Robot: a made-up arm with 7 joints.
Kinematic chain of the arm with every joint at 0, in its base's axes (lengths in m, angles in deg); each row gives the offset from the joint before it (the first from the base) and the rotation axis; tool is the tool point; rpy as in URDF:
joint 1: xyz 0 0 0.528 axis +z
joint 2: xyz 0 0 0 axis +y
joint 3: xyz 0 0 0.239 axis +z
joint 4: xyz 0.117 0 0 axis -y
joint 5: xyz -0.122 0 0.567 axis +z
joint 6: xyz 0 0 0 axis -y
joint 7: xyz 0.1 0 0 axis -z
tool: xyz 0 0 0 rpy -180 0 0
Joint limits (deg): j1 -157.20..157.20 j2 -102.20..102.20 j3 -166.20..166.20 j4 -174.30..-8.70 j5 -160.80..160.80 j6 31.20..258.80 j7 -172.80..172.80
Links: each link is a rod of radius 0.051 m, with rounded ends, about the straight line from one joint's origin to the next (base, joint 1, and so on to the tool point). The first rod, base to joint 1, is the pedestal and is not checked.
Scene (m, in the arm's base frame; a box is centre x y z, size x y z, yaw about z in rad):
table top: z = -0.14
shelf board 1: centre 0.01 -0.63 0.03 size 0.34 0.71 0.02 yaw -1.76
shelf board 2: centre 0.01 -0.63 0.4 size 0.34 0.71 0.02 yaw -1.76
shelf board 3: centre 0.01 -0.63 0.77 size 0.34 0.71 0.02 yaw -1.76
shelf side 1: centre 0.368 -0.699 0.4 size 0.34 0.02 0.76 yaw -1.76
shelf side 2: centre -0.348 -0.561 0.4 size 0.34 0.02 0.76 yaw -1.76
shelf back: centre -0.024 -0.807 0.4 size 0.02 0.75 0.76 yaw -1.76
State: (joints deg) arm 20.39 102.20 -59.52 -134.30 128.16 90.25 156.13
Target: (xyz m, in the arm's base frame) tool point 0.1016 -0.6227 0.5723
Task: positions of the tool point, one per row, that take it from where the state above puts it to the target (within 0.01 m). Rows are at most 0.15 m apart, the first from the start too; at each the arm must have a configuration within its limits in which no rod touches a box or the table.
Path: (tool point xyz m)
1: 0.0486 -0.5556 0.2213
2: 0.0719 -0.4761 0.2161
3: 0.0777 -0.3916 0.2139
4: 0.0672 -0.3120 0.2210
5: 0.0852 -0.3646 0.3393
6: 0.1186 -0.3714 0.4611
7: 0.1566 -0.3358 0.5723
8: 0.1540 -0.3771 0.5824
9: 0.1510 -0.4200 0.5901
10: 0.1469 -0.4637 0.5944
11: 0.1406 -0.5070 0.5950
12: 0.1315 -0.5487 0.5915
13: 0.1186 -0.5877 0.5838
14: 0.1016 -0.6227 0.5723

